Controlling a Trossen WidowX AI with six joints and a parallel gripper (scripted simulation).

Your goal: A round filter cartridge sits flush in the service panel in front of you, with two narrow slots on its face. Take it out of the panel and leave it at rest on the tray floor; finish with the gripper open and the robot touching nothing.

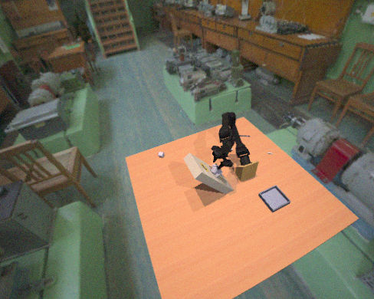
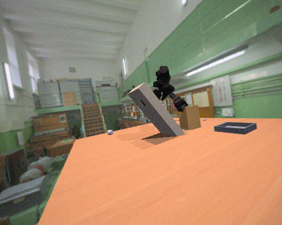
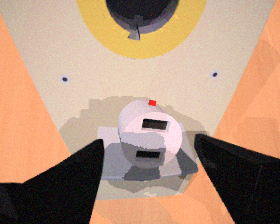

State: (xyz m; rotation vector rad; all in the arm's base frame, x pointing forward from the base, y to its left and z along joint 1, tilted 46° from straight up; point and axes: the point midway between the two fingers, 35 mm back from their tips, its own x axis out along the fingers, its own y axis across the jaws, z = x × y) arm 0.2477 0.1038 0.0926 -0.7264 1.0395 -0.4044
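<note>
My gripper tip is now 10 mm short of the round white filter cartridge and 20 mm above it. From my gripper tip the other things lie so: shallow tray: 320 mm behind, 270 mm to the left, 230 mm below; white object: 290 mm ahead, 490 mm to the right, 220 mm below.
</note>
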